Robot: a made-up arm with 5 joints.
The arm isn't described. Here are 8 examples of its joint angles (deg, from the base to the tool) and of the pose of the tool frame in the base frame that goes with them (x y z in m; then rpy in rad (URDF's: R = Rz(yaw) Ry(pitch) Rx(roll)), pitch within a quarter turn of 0, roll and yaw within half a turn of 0).
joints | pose
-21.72 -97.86 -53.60 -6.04 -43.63 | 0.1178 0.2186 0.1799 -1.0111 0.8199 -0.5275
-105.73 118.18 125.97 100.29 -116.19 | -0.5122 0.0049 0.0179 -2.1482 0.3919 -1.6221
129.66 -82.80 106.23 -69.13 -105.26 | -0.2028 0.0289 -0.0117 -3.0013 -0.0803 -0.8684
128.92 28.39 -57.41 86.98 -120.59 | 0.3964 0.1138 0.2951 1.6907 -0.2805 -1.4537
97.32 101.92 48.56 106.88 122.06 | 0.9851 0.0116 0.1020 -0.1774 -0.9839 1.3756
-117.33 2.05 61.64 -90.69 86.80 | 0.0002 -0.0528 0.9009 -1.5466 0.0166 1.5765
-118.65 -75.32 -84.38 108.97 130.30 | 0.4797 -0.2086 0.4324 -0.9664 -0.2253 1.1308
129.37 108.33 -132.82 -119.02 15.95 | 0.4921 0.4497 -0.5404 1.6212 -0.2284 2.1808
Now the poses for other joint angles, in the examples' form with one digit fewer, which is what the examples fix.
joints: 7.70 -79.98 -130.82 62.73 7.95
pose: -0.121 0.475 -0.044 1.252 -0.233 -2.965
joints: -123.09 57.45 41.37 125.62 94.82
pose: -0.653 0.446 0.628 -1.499 -0.995 -0.763
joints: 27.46 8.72 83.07 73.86 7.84
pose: 0.194 -0.366 0.646 0.013 0.024 0.320
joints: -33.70 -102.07 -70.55 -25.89 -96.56
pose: -0.033 0.179 0.062 -0.178 0.758 -0.792
